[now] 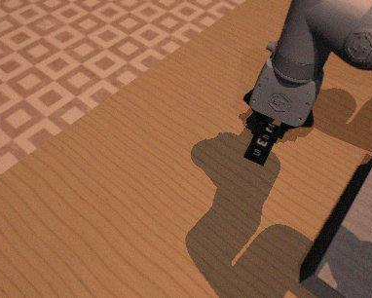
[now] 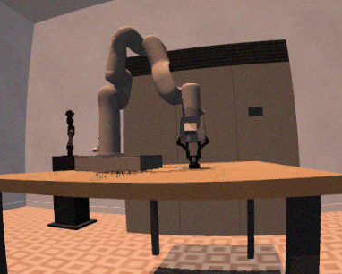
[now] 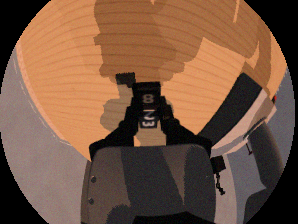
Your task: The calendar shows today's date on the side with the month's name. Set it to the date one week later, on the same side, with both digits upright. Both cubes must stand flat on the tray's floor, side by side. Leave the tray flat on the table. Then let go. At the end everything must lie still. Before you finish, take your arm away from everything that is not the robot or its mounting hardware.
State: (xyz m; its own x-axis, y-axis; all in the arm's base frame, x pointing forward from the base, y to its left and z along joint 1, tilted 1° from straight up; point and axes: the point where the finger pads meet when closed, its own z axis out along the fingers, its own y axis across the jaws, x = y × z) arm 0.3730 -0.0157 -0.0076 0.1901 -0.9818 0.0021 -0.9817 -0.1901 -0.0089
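My gripper is now 2 cm above the black digit cube. Round my hand: black cube (3 cm to the left, 3 cm below).
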